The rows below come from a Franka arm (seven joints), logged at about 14 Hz.
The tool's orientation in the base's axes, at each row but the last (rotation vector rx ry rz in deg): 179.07 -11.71 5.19; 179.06 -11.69 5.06; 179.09 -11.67 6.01; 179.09 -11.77 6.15; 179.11 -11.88 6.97; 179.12 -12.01 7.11
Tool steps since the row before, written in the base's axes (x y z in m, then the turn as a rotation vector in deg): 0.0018 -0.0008 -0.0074 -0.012 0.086 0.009; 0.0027 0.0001 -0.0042 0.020 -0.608 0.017; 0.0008 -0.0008 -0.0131 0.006 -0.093 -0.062; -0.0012 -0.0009 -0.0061 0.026 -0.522 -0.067; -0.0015 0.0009 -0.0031 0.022 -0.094 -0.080; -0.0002 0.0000 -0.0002 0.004 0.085 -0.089
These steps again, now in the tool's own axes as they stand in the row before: 0.0015 0.0005 0.0075 -0.023 -0.084 -0.011; 0.0024 -0.0005 0.0043 0.100 0.600 -0.008; 0.0000 0.0006 0.0131 0.014 0.091 0.063; -0.0015 0.0010 0.0060 0.089 0.514 0.075; -0.0018 -0.0007 0.0030 0.028 0.090 0.083; -0.0002 0.0000 0.0002 -0.014 -0.085 0.088
